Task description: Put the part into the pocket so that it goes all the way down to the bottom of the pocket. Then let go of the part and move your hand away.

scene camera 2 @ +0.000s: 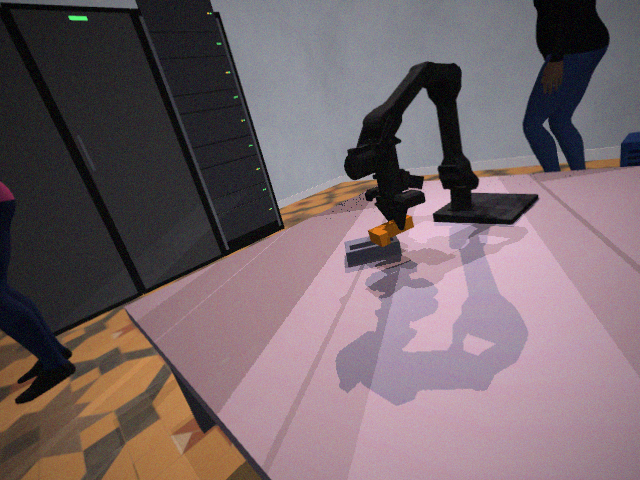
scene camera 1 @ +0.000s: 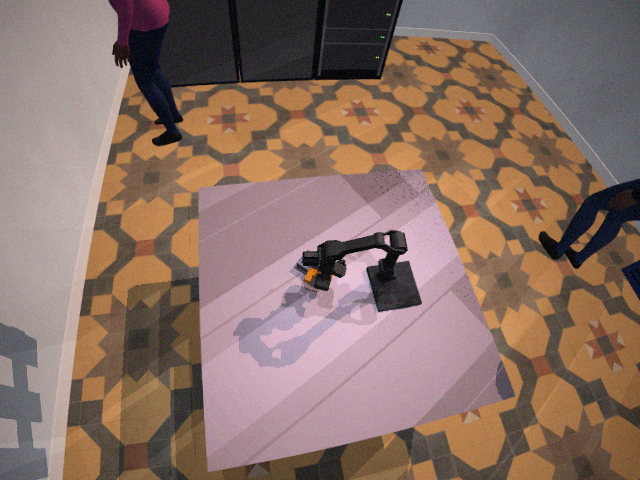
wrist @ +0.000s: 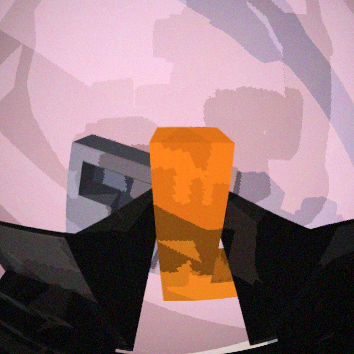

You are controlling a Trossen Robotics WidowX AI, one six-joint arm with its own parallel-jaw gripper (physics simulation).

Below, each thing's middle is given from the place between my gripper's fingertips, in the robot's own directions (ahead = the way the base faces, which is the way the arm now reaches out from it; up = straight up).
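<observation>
The orange L-shaped part (wrist: 190,166) is 20 mm ahead of my hand, 10 mm to the right of it and 10 mm above it, and going by their middles it's the nearest to my hand of the things named here. I can also see the grey pocket block (wrist: 103,175), and that one's 10 mm ahead of my hand, 50 mm below it and 80 mm to the right of it.
</observation>
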